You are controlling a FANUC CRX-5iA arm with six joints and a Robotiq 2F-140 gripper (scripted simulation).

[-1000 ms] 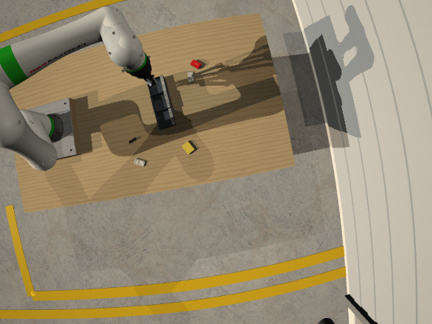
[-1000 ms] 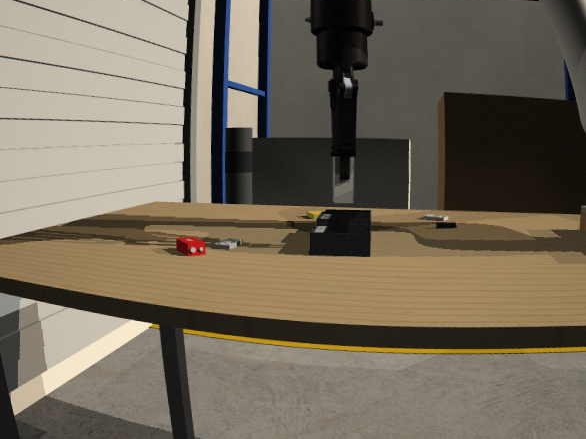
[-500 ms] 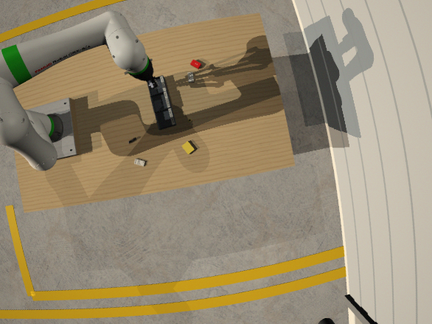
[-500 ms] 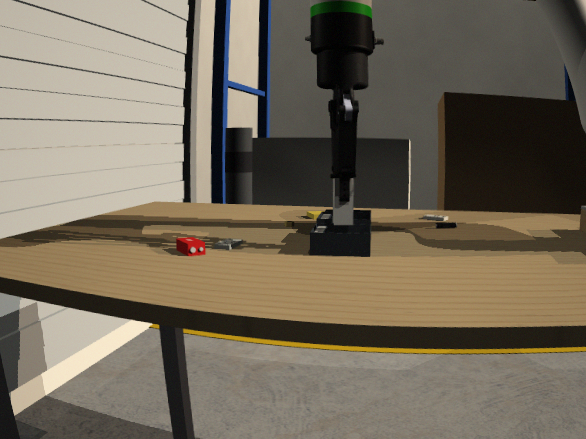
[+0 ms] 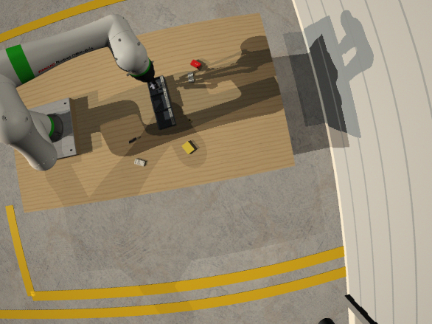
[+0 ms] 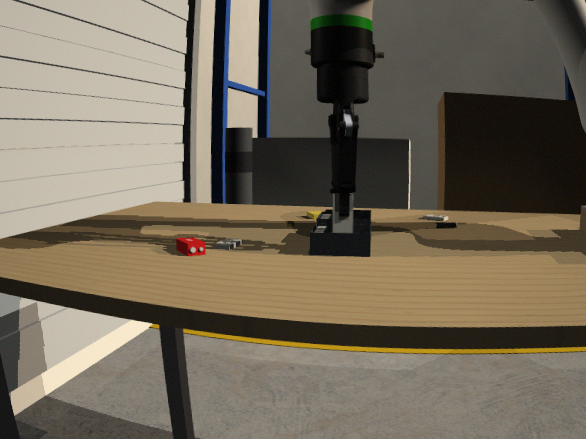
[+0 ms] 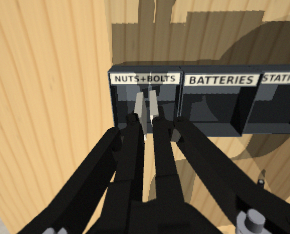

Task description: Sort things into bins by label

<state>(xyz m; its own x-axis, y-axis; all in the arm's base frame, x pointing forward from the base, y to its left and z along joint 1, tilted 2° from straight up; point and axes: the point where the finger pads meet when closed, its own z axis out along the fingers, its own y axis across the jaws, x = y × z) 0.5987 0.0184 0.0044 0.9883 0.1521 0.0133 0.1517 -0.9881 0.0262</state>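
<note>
The yellow pad is 60 mm ahead of my hand, 330 mm to the right of it and 40 mm below it. The rest, counted from my hand: nut: 100 mm ahead, 210 mm to the right, 50 mm below; then red battery: 210 mm ahead, 60 mm to the left, 40 mm below; then black three-part bin: 80 mm to the right, 30 mm below.
</note>
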